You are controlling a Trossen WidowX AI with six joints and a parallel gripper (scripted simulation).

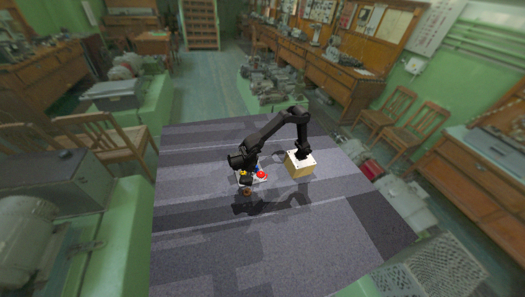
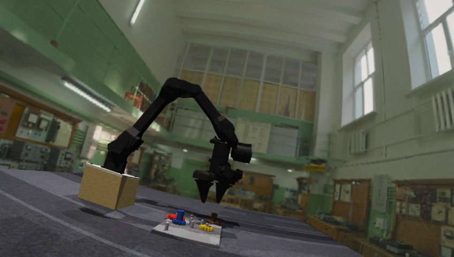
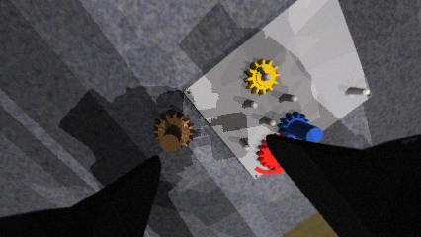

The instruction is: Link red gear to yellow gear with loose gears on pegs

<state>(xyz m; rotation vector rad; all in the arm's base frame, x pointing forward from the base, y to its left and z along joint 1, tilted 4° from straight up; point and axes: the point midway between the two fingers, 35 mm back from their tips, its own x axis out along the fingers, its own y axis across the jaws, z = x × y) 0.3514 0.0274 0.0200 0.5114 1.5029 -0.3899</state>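
My gripper tip is now 2 cm short of the brown gear, 4 cm to the right of it and 6 cm above it. From my gripper tip the other things lie so: blue gear: 8 cm behind, 9 cm to the right, 5 cm below; yellow gear: 9 cm to the right, 6 cm below; red gear: 10 cm behind, 4 cm to the right, 6 cm below.
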